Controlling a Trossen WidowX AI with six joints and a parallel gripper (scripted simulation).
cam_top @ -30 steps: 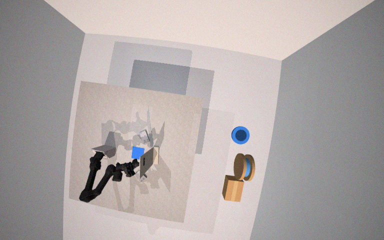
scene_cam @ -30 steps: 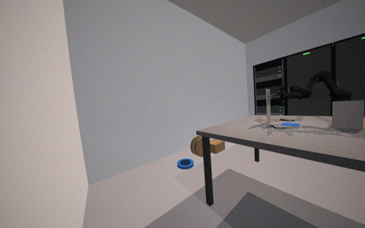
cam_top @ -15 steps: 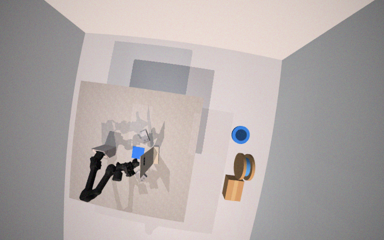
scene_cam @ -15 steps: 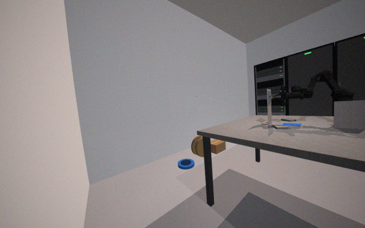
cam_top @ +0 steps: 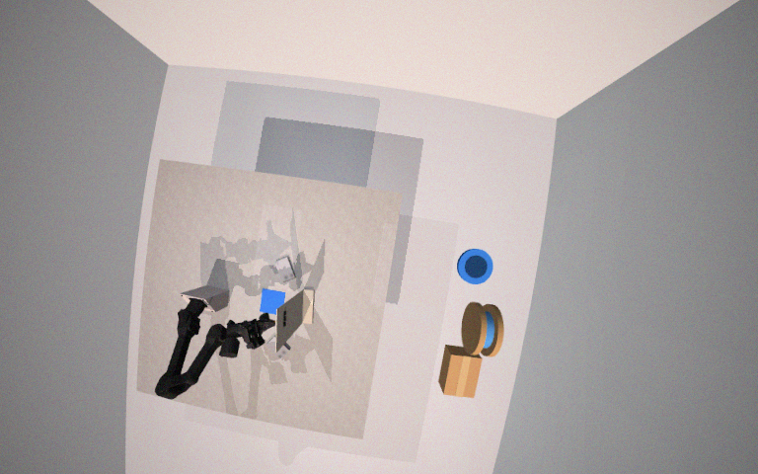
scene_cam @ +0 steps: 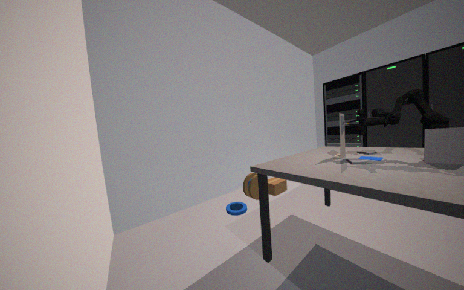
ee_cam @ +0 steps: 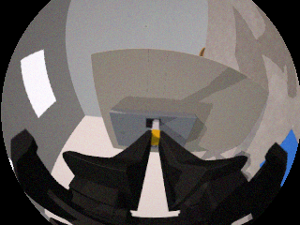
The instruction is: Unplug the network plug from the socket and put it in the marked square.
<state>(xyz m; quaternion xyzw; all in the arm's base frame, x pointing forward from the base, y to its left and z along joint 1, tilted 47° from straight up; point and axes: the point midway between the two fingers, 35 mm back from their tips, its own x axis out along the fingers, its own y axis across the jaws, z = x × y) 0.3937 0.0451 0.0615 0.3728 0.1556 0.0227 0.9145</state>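
The blue marked square is 260 mm below my gripper tip and 130 mm behind it. Round my gripper tip: upright panel (100 mm below, 40 mm ahead, 10 mm to the left); network plug (10 mm ahead).
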